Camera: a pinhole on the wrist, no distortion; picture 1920 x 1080 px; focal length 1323.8 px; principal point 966.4 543.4 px. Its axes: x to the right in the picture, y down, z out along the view. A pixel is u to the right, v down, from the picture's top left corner.
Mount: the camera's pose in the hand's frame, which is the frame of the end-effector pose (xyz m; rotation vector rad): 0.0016 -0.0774 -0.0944 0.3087 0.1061 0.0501
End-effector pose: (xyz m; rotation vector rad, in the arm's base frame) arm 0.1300 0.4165 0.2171 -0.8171 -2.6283 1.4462
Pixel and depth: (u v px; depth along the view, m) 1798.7 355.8 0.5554
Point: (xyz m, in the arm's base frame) -0.4546 0.1882 0.1510
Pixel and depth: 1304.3 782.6 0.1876
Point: 0.0041 0.3367 0.2298
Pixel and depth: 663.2 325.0 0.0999
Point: 0.0853 0.3607 0.3196
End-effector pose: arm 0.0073 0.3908 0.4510 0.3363 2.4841 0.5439
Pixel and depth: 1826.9 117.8 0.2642
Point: -0.1188 0.2963 0.1662
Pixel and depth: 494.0 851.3 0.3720
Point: 0.2396 0.3475 0.2181
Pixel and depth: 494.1 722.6 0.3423
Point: 0.2053 0.3125 0.2325
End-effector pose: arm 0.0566 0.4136 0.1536 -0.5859 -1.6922 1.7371
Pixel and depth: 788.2 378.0 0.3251
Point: -0.0559 0.2590 0.3828
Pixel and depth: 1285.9 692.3 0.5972
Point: -0.4011 0.2179 0.3946
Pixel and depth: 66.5 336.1 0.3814
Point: 0.0474 0.0631 0.4128
